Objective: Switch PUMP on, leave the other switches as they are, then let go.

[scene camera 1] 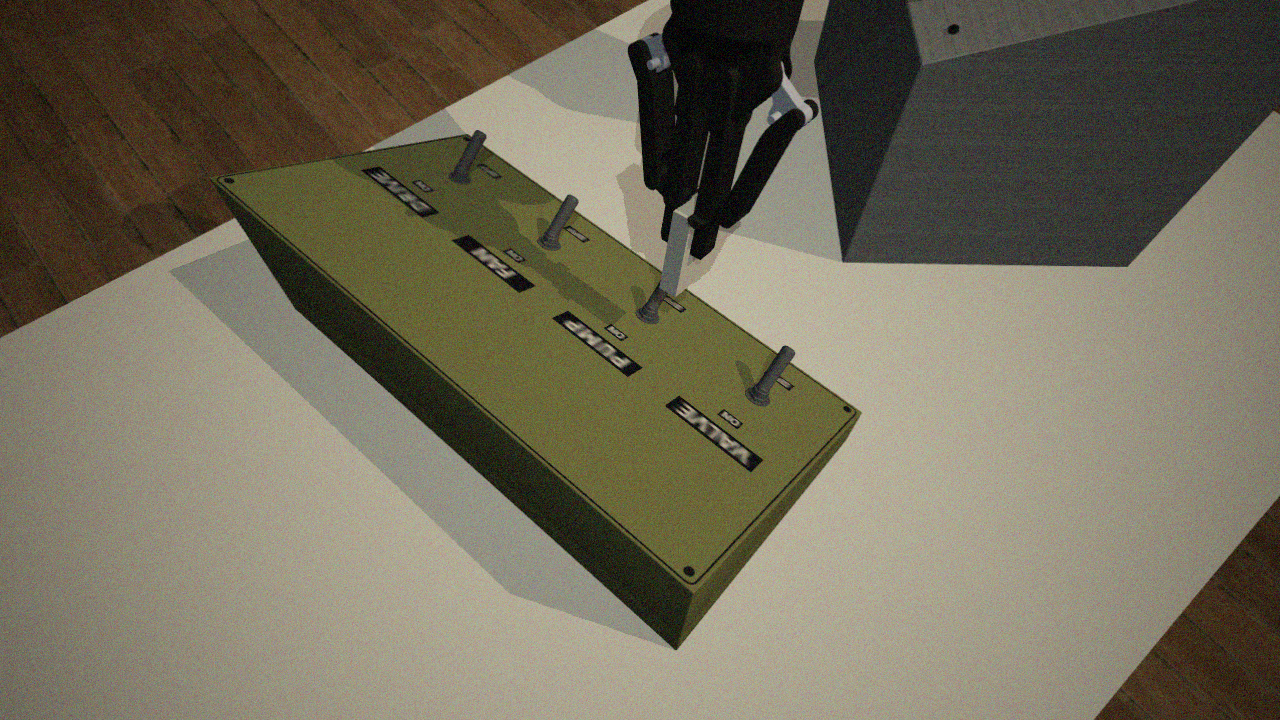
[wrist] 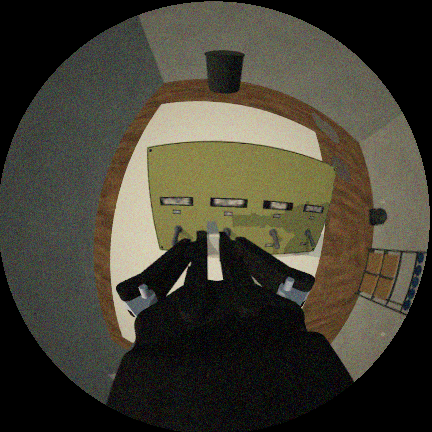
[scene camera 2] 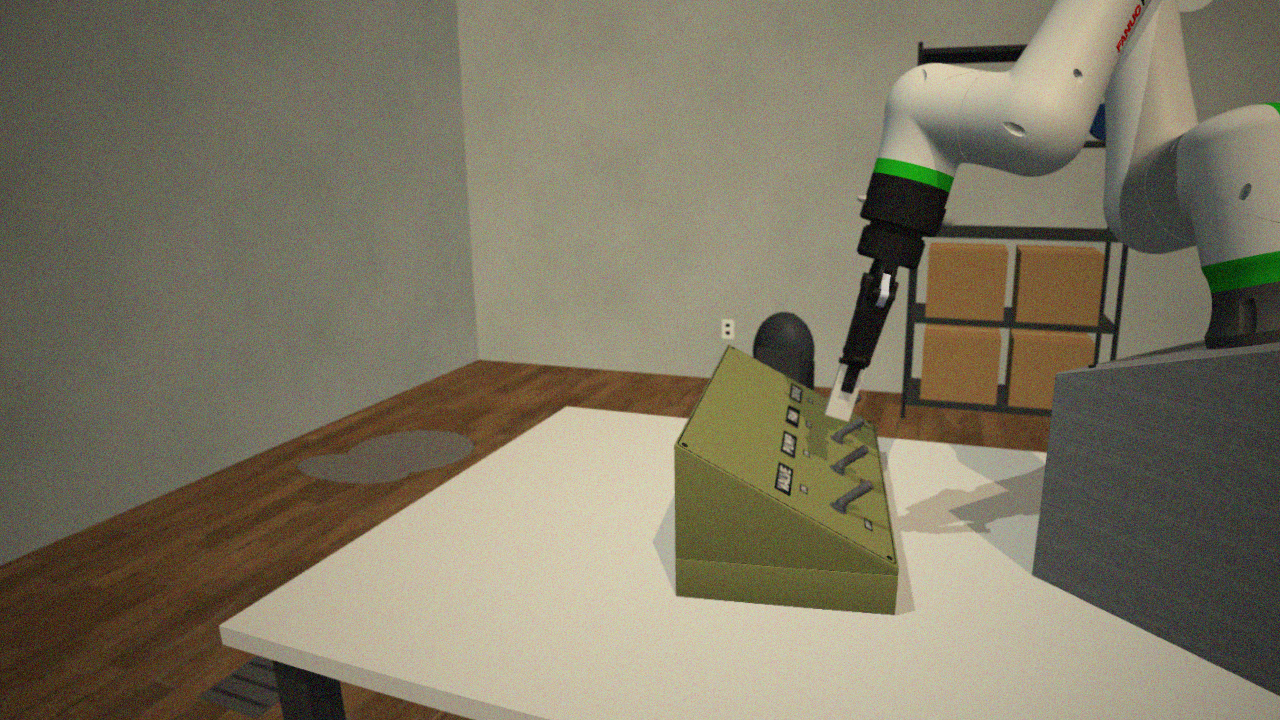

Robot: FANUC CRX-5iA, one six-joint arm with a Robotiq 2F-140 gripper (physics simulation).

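Frame: origin at the arm's base, x back, y right, z up, level; millimetres.
Where they show: gripper, fingertip midpoint: (scene camera 1: pixel 678 283) (wrist: pixel 211 229) (scene camera 2: pixel 836 416).
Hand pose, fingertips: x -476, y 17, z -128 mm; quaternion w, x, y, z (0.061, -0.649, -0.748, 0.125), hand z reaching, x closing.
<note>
After its pixels a point has its place.
The olive sloped panel (scene camera 1: pixel 429 304) @[x -622, y 139, z -139 mm] (scene camera 2: pixel 769 537) @[x -532, y -146, z -222 mm] (wrist: pixel 225 170) @[x -597, y 30, z -147 mm] stands on the white table. The PUMP lever (scene camera 1: pixel 649 310) @[x -473, y 48, z -200 mm] (scene camera 2: pixel 849 460) @[x -459, y 45, z -195 mm] (wrist: pixel 227 232) @[x -471, y 51, z -198 mm] leans to the side away from its ON label, like the VALVE lever (scene camera 1: pixel 770 376) @[x -452, y -70, z -191 mm] (scene camera 2: pixel 852 497) @[x -448, y -74, z -195 mm] (wrist: pixel 177 235) @[x -449, y -63, z -192 mm] and FAN lever (scene camera 1: pixel 559 222) @[x -471, y 167, z -191 mm] (scene camera 2: pixel 846 431) @[x -470, y 165, z -196 mm] (wrist: pixel 274 239) @[x -467, y 167, z -190 mm]. The DRIVE lever (scene camera 1: pixel 468 158) @[x -482, y 286, z -193 mm] (wrist: pixel 310 238) @[x -476, y 287, z -190 mm] leans the same way. My gripper (scene camera 1: pixel 675 264) @[x -476, y 17, z -128 mm] (scene camera 2: pixel 841 401) @[x -476, y 17, z -128 mm] (wrist: pixel 211 229) @[x -476, y 17, z -128 mm] is shut and empty, its tips close by the PUMP lever's upper part, which they hide in scene camera 1. Contact cannot be told.
A grey block (scene camera 1: pixel 1002 161) @[x -155, y -76, z -155 mm] (scene camera 2: pixel 1163 465) @[x -134, y -97, z -120 mm], the arm's base, stands beside the table on the gripper's side of the panel. The FAN and VALVE levers flank the PUMP lever. A dark bin (wrist: pixel 224 72) stands on the floor past the table. A shelf rack (scene camera 2: pixel 1020 233) is at the back.
</note>
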